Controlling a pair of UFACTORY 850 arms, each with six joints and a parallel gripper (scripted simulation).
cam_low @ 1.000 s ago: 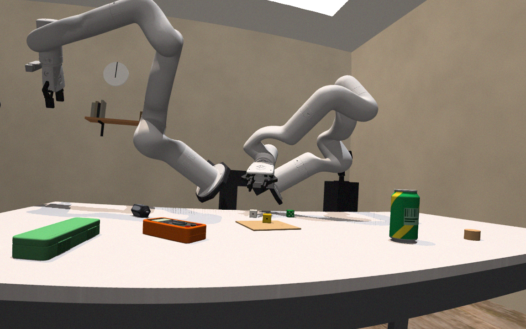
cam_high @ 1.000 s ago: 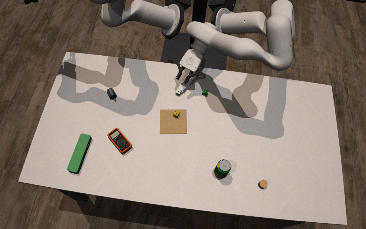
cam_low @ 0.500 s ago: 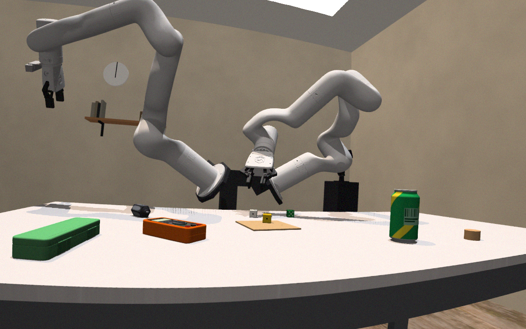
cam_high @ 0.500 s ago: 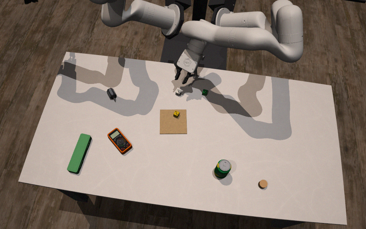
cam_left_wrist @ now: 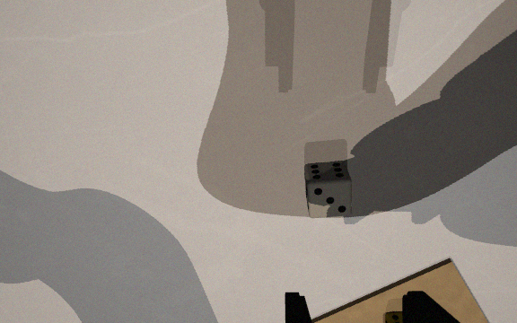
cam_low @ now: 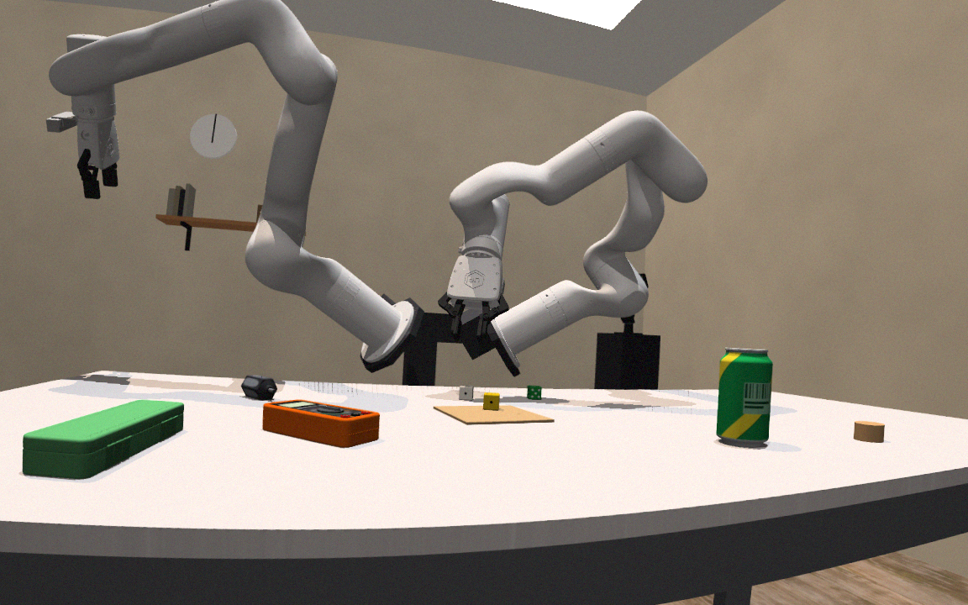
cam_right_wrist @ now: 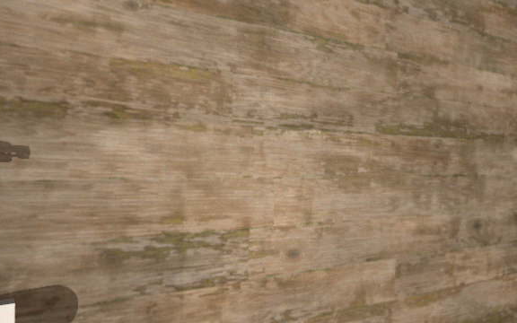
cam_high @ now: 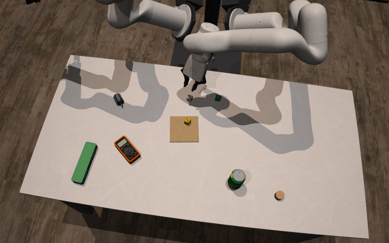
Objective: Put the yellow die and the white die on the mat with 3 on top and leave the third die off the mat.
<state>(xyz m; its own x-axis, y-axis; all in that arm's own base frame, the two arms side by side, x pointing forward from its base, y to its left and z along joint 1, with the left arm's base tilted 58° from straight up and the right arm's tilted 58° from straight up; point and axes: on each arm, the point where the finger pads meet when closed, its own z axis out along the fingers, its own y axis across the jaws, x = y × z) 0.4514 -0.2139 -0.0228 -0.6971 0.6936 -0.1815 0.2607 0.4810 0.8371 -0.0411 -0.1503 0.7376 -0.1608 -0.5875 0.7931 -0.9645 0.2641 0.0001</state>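
The white die is 120 mm below my left hand and 10 mm ahead of it. The rest, counted from my left hand: green die: 150 mm to the left, 120 mm below, 10 mm behind; tan mat: 180 mm ahead, 130 mm below, 20 mm to the right; yellow die: 140 mm ahead, 110 mm below.
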